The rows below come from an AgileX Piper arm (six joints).
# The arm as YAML. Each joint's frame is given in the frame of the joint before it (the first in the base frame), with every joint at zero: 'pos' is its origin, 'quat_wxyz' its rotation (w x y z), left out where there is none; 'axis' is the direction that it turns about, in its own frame. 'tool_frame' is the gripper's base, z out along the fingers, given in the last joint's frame.
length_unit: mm
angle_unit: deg
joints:
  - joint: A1
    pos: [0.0, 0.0, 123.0]
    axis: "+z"
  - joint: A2
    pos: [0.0, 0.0, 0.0]
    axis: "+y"
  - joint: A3
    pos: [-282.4, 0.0, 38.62]
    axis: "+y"
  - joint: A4
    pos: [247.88, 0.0, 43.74]
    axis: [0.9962, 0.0, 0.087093]
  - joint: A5
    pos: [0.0, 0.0, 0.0]
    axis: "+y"
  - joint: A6
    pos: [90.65, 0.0, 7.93]
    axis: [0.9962, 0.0, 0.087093]
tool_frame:
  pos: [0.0, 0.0, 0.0]
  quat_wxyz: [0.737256, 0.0, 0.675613, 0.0]
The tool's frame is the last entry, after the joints.
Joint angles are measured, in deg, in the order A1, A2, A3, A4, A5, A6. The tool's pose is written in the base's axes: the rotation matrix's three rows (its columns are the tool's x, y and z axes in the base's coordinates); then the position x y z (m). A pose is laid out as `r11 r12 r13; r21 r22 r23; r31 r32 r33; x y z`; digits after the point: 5 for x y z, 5 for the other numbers.
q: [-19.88 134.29 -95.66 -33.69 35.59 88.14]
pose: -0.03719 0.96081 0.27472; 0.88219 0.16071 -0.44262; -0.46942 0.22589 -0.85359; 0.44423 -0.19187 0.09993
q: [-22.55 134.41 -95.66 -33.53 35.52 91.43]
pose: 0.06034 0.96548 0.25339; 0.88942 0.06322 -0.45271; -0.45310 0.25268 -0.85490; 0.43487 -0.21219 0.09887
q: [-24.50 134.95 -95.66 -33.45 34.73 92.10]
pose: 0.09882 0.96475 0.24391; 0.88952 0.02424 -0.45626; -0.44609 0.26204 -0.85577; 0.42840 -0.22663 0.09459
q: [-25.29 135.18 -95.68 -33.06 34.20 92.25]
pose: 0.11653 0.96275 0.24400; 0.89076 0.00735 -0.45442; -0.43928 0.27030 -0.85672; 0.42603 -0.23215 0.09279
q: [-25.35 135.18 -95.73 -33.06 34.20 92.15]
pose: 0.11613 0.96275 0.24420; 0.89046 0.00800 -0.45499; -0.44000 0.27029 -0.85636; 0.42595 -0.23267 0.09301
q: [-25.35 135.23 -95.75 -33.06 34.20 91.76]
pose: 0.10936 0.96364 0.24379; 0.89048 0.01400 -0.45480; -0.44168 0.26683 -0.85658; 0.42599 -0.23269 0.09268
